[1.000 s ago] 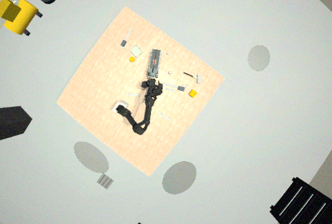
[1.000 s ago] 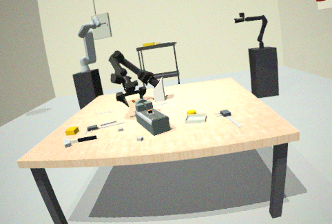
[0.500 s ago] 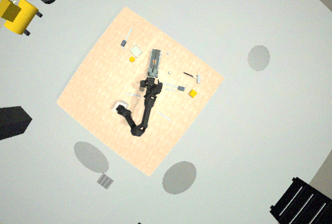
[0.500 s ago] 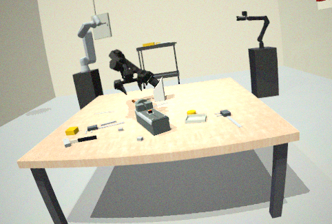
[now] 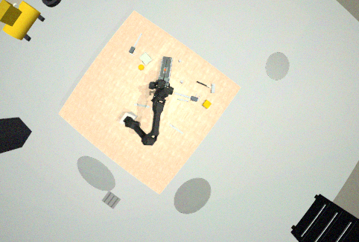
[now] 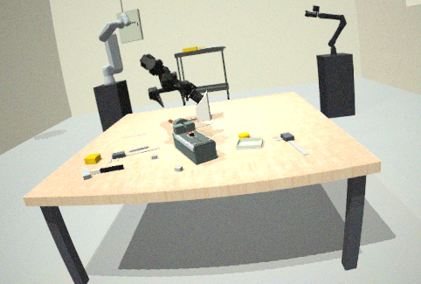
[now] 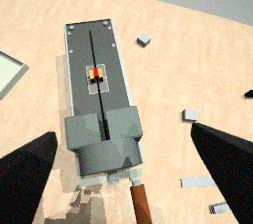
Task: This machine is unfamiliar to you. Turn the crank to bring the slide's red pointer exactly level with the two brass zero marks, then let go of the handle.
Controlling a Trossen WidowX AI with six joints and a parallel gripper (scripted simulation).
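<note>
My gripper tip is 9 cm above the crank, 4 cm past it and 2 cm to the left of it. Also, from my gripper tip: red pointer 11 cm below, 9 cm ahead, 8 cm to the left; then brown crank handle 9 cm below, 5 cm behind, 4 cm to the right; then yellow disc 28 cm to the left, 19 cm below, 2 cm behind.
</note>
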